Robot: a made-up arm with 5 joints. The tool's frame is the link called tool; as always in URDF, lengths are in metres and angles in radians. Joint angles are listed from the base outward. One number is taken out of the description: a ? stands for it. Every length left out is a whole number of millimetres.
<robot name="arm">
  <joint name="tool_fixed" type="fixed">
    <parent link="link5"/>
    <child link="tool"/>
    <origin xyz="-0.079 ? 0" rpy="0.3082 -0.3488 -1.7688"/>
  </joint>
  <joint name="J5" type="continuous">
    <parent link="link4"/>
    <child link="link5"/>
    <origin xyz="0.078 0.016 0" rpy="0.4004 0.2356 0.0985"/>
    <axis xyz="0 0 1"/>
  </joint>
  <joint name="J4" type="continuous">
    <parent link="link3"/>
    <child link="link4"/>
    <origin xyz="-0.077 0.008 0" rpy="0 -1.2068 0"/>
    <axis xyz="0 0 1"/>
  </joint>
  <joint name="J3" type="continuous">
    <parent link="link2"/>
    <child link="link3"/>
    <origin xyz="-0.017 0.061 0" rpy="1.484 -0.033 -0.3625"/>
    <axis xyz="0 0 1"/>
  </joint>
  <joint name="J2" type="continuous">
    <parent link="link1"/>
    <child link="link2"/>
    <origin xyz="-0.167 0.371 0" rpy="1.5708 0 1.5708"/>
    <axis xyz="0 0 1"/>
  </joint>
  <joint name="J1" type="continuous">
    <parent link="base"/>
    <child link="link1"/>
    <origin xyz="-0.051 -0.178 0.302" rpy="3.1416 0 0"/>
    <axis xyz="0 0 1"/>
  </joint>
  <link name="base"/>
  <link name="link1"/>
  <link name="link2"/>
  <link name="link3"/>
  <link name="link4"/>
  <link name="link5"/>
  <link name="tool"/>
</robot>
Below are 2 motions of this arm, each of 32 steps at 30 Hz.
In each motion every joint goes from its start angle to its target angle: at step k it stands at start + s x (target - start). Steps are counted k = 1, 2, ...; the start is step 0. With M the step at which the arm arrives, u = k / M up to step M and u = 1 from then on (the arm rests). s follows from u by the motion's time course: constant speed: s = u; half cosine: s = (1 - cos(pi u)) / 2; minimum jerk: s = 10 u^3 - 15 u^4 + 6 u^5.
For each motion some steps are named. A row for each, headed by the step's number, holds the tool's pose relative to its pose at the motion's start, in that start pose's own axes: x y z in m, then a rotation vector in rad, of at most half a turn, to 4 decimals.
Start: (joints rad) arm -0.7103 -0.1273 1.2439 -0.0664 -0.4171
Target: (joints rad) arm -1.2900 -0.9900 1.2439 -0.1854 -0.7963
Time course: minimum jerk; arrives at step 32
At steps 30, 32:
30: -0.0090 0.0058 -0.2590 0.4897 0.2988 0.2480
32: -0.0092 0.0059 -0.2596 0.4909 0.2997 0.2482

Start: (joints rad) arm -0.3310 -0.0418 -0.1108 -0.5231 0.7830
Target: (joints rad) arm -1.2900 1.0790 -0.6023 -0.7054 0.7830
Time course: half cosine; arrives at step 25
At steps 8, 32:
8: -0.0619 0.0453 -0.0110 -0.2287 0.1226 -0.0945
32: -0.2482 0.2023 -0.0019 -0.8431 0.5368 0.2024

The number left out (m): 0.105
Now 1 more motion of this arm.
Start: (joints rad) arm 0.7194 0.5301 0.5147 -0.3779 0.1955
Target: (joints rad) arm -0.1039 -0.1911 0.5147 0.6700 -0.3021
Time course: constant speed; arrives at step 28
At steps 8, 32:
8: -0.0215 -0.0364 -0.0610 0.0844 0.1739 0.3643
32: -0.0973 -0.1430 -0.2501 0.6357 0.5011 1.0287

